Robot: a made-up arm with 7 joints.
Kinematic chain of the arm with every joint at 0, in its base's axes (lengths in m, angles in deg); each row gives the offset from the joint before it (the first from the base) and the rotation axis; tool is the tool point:
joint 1: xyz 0 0.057 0 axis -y
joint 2: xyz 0 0.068 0 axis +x
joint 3: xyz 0 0 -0.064 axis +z
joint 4: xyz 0 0 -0.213 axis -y
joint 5: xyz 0 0 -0.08 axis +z
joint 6: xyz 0 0 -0.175 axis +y
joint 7: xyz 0 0 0 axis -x
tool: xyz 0 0 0
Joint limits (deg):
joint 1: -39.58..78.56
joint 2: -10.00..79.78
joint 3: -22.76..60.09
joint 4: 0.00..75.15
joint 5: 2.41..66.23
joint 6: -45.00..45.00
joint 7: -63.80..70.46
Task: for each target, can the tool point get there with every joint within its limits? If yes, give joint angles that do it. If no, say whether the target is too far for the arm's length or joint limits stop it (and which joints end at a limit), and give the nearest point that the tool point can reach.
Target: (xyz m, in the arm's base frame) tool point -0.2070 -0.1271 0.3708
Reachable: no: joint limits stop it (at a limit: joint 1, joint 2, joint 3, joint 4) | nearest point 0.3593 -0.0284 0.1592 | short by 0.613 m
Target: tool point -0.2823 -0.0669 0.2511
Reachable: no: joint limits stop it (at a limit: joint 1, joint 2, joint 4) | nearest point -0.1117 0.4984 0.1614 | short by 0.597 m
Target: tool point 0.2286 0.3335 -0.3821
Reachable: yes | joints 7.18 29.59 -6.37 44.95 51.51 10.02 31.98
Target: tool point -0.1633 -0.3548 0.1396
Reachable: no: joint limits stop it (at a limit: joint 1, joint 2, joint 3, joint 4) | nearest point 0.3593 -0.0284 0.1592 | short by 0.616 m
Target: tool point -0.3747 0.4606 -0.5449
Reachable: no: too far | nearest point -0.2688 0.3658 -0.3909 | short by 0.210 m
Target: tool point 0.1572 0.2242 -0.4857
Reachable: yes | joints 6.32 13.67 -11.97 24.34 10.36 -28.91 -20.02
